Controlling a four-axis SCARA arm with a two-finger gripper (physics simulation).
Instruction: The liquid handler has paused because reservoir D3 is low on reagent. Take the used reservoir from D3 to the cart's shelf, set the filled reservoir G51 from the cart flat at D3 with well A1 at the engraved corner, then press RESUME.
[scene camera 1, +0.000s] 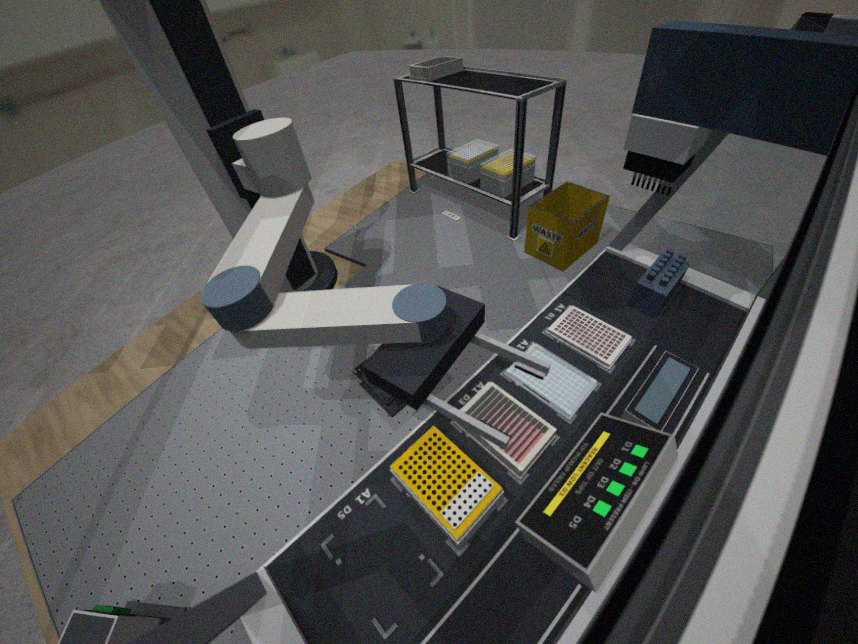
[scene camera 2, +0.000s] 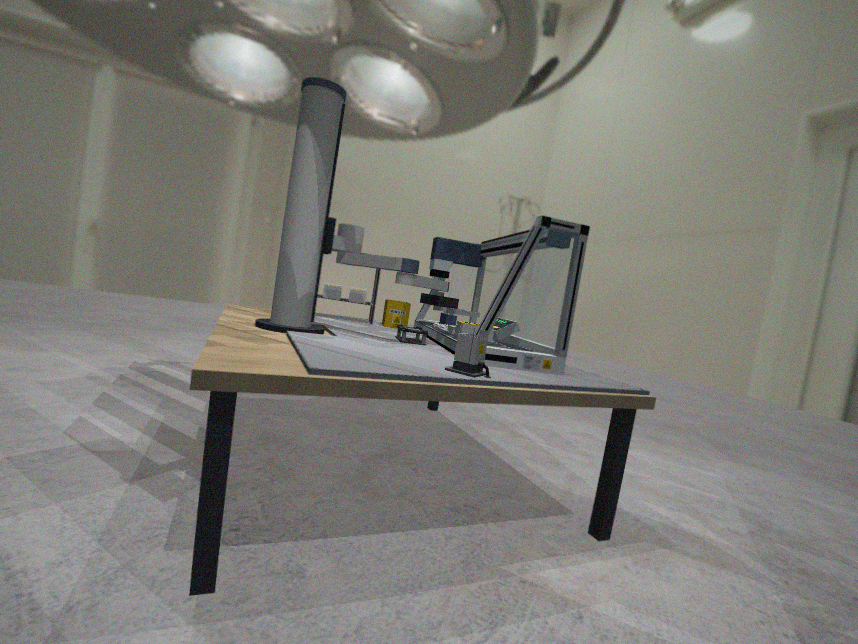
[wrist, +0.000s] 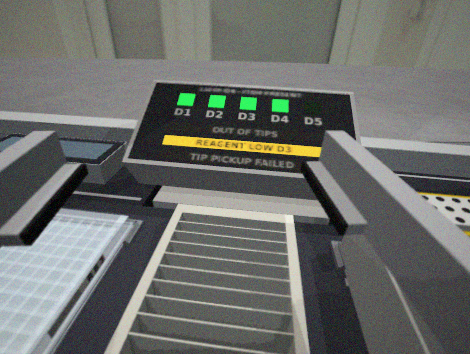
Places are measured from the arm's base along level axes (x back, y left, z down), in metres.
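Pixels of known places: gripper, between the fingertips: (scene camera 1: 529, 404) (scene camera 2: 471, 313) (wrist: 197, 150); arm's base, origin of its link: (scene camera 1: 293, 284) (scene camera 2: 290, 329).
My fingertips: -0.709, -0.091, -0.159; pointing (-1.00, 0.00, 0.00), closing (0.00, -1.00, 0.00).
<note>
Ahead of a thing's pixels: the offset from my fingertips to its top centre, as dx, dy, dz. "pt": to the spot under its first point.
The used reservoir {+0.028, -0.010, +0.063} (scene camera 1: 511, 417) (wrist: 225, 280), cream-rimmed with parallel troughs, sits at D3; in scene camera 1 its troughs look pinkish. My gripper (scene camera 1: 523, 404) (wrist: 197, 150) is open and empty above the deck, its fingers to either side of the reservoir in the wrist view. The status panel {pt -0.118, -0.063, +0.019} (scene camera 1: 597, 500) (wrist: 235, 125) shows REAGENT LOW D3 and lit lamps D1 to D4. The cart {+0.465, +0.649, -0.210} (scene camera 1: 518, 166) stands at the back. A grey reservoir {+0.591, +0.680, -0.236} (scene camera 1: 435, 67) lies on its top; its label is unreadable. No RESUME label is legible.
A pale plate {+0.004, +0.112, +0.080} (scene camera 1: 554, 384) (wrist: 55, 260) at D2 and a yellow tip rack {+0.052, -0.132, +0.030} (scene camera 1: 443, 478) (wrist: 450, 210) at D4 flank the reservoir. A plate {-0.020, +0.233, +0.080} (scene camera 1: 589, 334) is at D1. Two tip boxes sit on the cart's lower shelf. A waste bin {+0.140, +0.542, +0.011} (scene camera 1: 564, 225) stands nearby.
</note>
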